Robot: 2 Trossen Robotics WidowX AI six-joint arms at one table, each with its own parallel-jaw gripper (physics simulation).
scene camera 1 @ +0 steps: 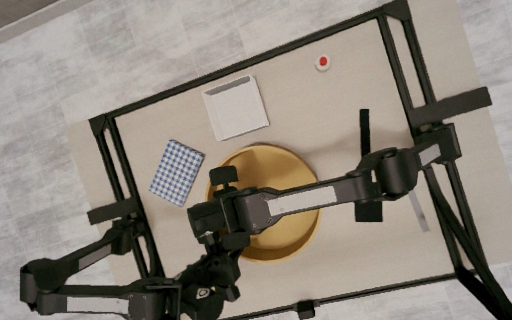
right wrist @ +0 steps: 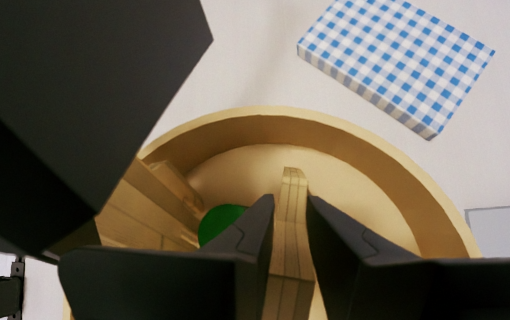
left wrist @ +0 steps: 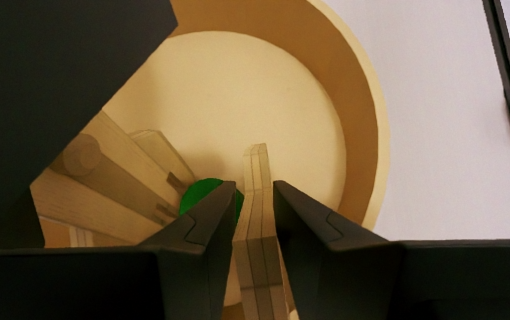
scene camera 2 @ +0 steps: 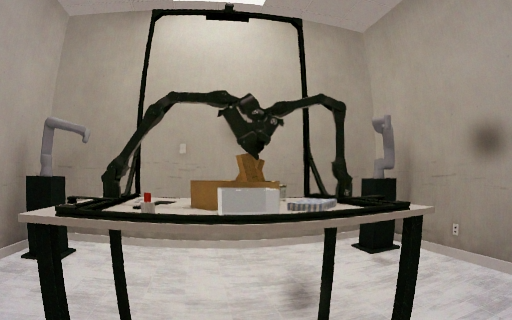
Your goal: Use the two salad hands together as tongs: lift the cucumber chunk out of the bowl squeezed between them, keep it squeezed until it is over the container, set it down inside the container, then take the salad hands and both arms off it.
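Places are measured from the left arm's base along level axes (x back, y right, z up), in millimetres.
Pixels of known places: left gripper, fingertip midpoint: [scene camera 1: 241, 244] [right wrist: 81, 258] [left wrist: 254, 190]; right gripper, fingertip midpoint: [right wrist: 289, 204] [left wrist: 17, 253] [scene camera 2: 257, 159]; left arm's base, origin of the base link: [scene camera 1: 135, 227] [scene camera 2: 344, 197]; right arm's base, origin of the base link: [scene camera 1: 432, 141] [scene camera 2: 111, 198].
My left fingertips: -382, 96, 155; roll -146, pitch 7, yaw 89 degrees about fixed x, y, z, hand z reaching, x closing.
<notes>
Ahead of a thing's pixels: the offset from my left fingertips to its top centre, as dx, dy, dz. "spot": to the spot under its first point.
The green cucumber chunk @[+4, -44, -105] [left wrist: 199, 194] [right wrist: 220, 224] is between the two wooden salad hands, over or in the yellow bowl @[-58, -67, -81] [scene camera 1: 300, 227] [scene camera 2: 204, 194] [left wrist: 362, 140] [right wrist: 325, 131]. It is partly hidden by fingers; its height and whether both hands press it I cannot tell. My left gripper [left wrist: 254, 190] is shut on one salad hand @[+15, +9, +17] [left wrist: 256, 215]. My right gripper [right wrist: 289, 204] is shut on the other salad hand @[-5, -86, +24] [right wrist: 292, 235]. The hands stand crossed above the bowl rim in scene camera 2. The white open container @[-61, -345, -98] [scene camera 1: 237, 107] [scene camera 2: 249, 201] [right wrist: 490, 231] stands beside the bowl.
A blue-checked cloth @[+190, -223, -149] [scene camera 1: 176, 172] [scene camera 2: 311, 204] [right wrist: 395, 65] lies beside the bowl. A red-topped white button @[-329, -386, -110] [scene camera 1: 323, 62] [scene camera 2: 147, 204] stands farther off. A flat black piece @[spot: -331, +50, -171] [scene camera 1: 369, 212] lies under my right arm. The grippers' bodies are very close together above the bowl.
</notes>
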